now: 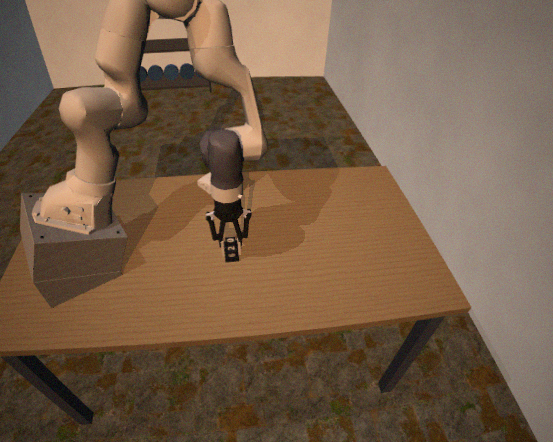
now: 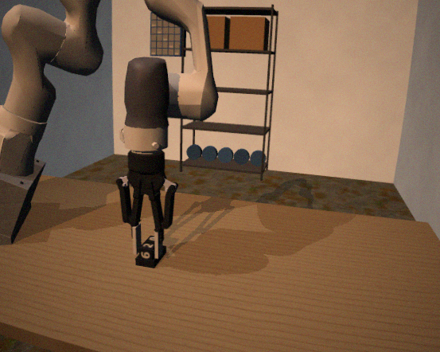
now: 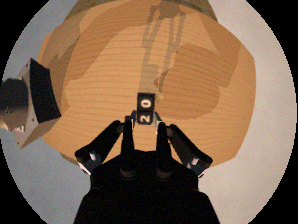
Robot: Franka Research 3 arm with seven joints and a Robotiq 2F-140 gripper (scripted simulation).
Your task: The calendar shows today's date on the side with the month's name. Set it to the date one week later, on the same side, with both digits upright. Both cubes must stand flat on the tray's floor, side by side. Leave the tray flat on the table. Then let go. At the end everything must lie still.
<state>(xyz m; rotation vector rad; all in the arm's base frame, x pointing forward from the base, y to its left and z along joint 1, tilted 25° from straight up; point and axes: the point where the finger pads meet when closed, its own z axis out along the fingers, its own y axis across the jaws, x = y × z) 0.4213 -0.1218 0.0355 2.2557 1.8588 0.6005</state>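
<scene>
The cube is 3 cm below my hand. From my hand the other things lie so: black calendar tray (2 cm to the left, 4 cm below).
</scene>
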